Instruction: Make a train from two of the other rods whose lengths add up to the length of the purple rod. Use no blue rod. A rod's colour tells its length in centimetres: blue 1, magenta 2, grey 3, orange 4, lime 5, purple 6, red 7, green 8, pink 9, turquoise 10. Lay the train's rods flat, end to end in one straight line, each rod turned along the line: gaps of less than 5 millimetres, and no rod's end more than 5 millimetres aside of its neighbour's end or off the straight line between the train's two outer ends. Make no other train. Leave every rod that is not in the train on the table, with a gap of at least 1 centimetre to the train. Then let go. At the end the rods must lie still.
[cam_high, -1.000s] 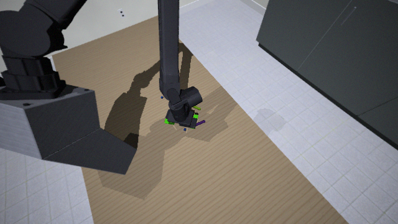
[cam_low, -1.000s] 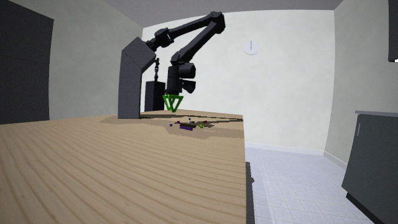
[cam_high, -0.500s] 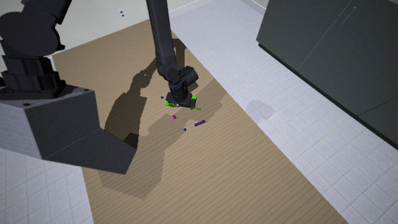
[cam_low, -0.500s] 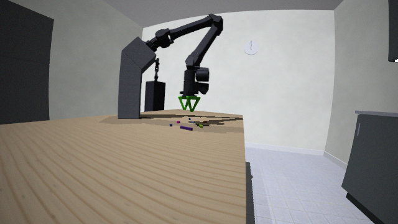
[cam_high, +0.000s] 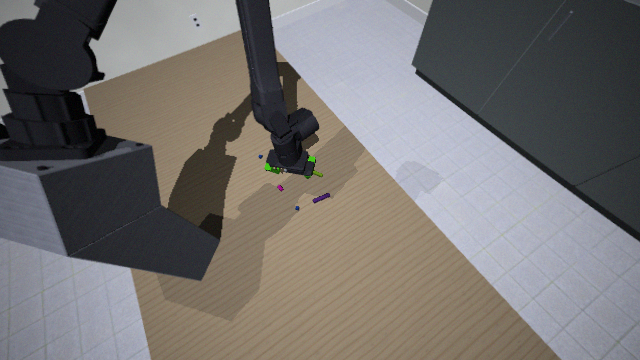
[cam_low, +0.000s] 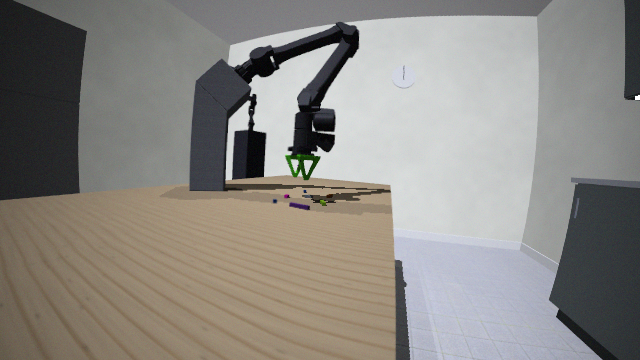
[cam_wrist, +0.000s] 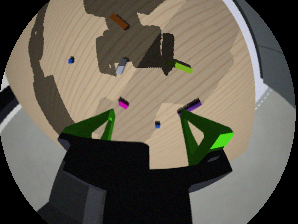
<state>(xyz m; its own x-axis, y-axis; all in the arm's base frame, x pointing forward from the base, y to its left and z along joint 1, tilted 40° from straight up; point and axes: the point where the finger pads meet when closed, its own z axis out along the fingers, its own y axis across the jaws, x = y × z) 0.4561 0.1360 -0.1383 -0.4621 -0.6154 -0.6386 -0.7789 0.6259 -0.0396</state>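
Now: hand 60 mm past the magenta rod and 70 mm above it. Also, from my hand: lime rod: 80 mm ahead, 20 mm to the left, 70 mm below; grey rod: 10 mm behind, 70 mm to the left, 70 mm below; purple rod: 60 mm ahead, 80 mm to the right, 70 mm below.
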